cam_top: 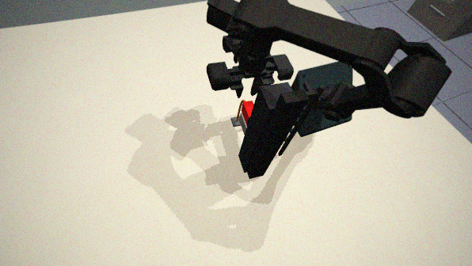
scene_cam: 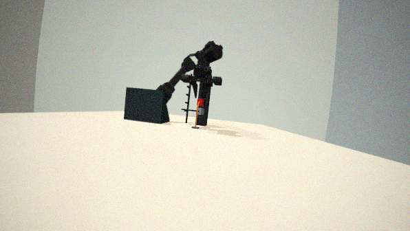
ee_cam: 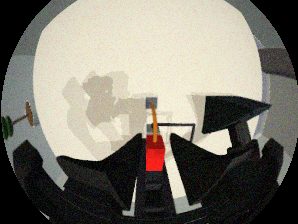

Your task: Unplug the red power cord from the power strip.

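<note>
Now: the red plug 6 cm to the left of my gripper tip and 1 cm below it. Also, from my gripper tip: thin black rack: 12 cm to the left, 8 cm behind.
</note>
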